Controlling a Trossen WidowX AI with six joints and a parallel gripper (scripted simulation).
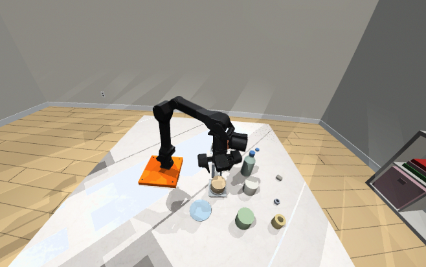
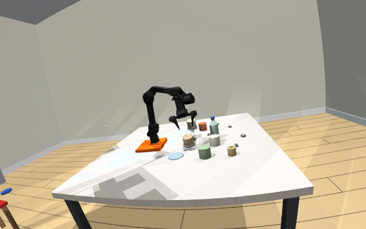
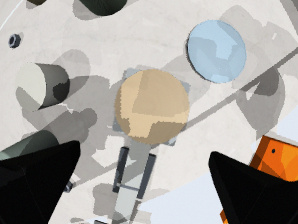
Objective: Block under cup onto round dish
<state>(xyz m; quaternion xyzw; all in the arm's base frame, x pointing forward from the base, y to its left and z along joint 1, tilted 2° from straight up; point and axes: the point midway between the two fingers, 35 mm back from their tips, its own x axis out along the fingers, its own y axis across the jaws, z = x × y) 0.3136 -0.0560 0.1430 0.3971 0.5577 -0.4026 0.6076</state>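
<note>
Now: the cup 10 mm ahead of my gripper tip, 30 mm to the right of it and 80 mm below it. Round my gripper tip: white cylinder (180 mm ahead, 50 mm to the left, 100 mm below); light blue round dish (50 mm behind, 130 mm to the right, 140 mm below); green cylinder (130 mm ahead, 140 mm to the right, 100 mm below).
</note>
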